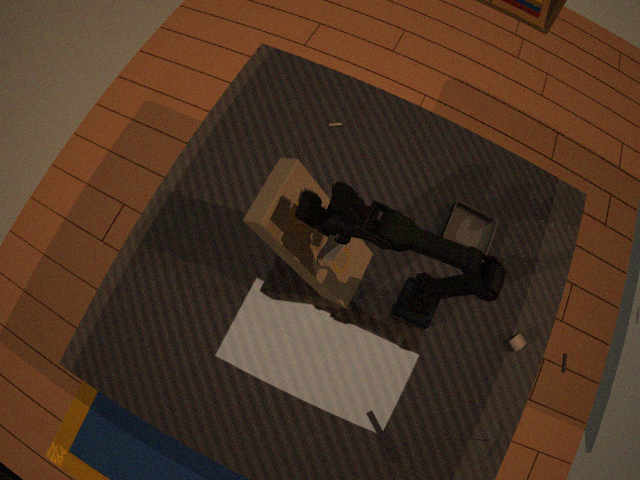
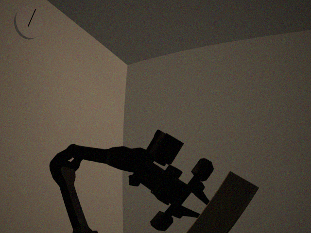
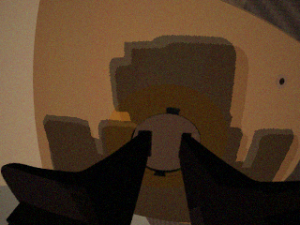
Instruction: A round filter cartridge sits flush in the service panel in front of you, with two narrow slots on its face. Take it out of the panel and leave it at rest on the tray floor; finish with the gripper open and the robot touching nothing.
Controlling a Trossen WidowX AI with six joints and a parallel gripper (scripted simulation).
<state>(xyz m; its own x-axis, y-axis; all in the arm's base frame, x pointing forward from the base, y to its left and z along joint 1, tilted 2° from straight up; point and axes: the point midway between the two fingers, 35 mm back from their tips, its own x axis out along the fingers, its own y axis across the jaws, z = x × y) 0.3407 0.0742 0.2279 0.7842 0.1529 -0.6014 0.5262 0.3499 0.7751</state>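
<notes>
The round cartridge lies 10 mm below my gripper tip and 10 mm ahead of it. Also, from my gripper tip: small peg 410 mm to the right, 260 mm below, 170 mm ahead; then grey flap 90 mm below, 90 mm behind, 20 mm to the right; then tan service panel 80 mm below, 40 mm behind, 10 mm to the right.
</notes>
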